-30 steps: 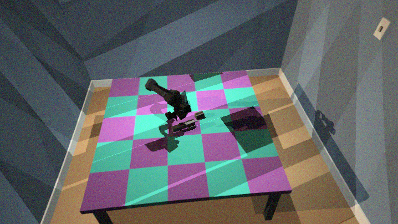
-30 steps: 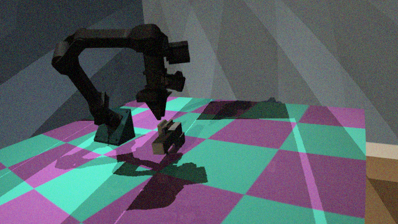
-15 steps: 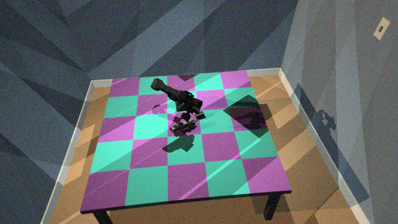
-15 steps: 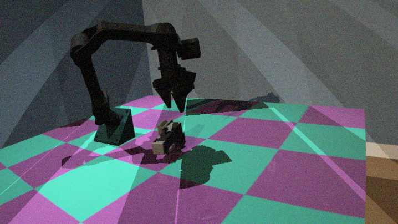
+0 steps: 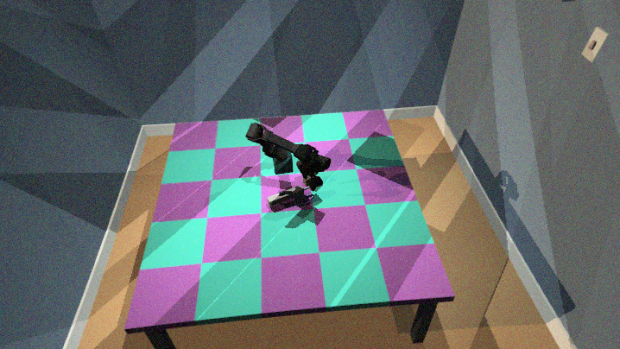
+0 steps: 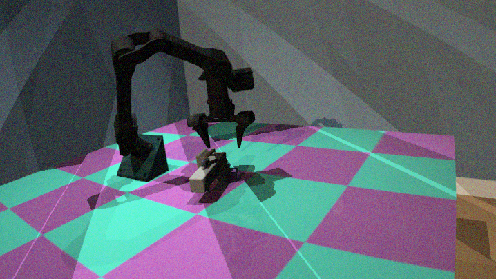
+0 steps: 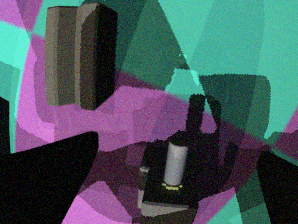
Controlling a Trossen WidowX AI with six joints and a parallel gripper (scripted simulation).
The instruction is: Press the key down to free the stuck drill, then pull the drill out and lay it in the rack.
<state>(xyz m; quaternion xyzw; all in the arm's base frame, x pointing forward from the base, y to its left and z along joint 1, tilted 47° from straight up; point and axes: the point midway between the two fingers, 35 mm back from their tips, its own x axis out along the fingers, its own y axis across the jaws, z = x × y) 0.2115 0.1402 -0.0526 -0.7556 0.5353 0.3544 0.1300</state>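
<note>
Right now the drill is 30 mm ahead of my gripper tip, 60 mm to the right of it and 20 mm below it. Round my gripper tip: dark block (50 mm ahead, 110 mm to the right, 30 mm below).
</note>
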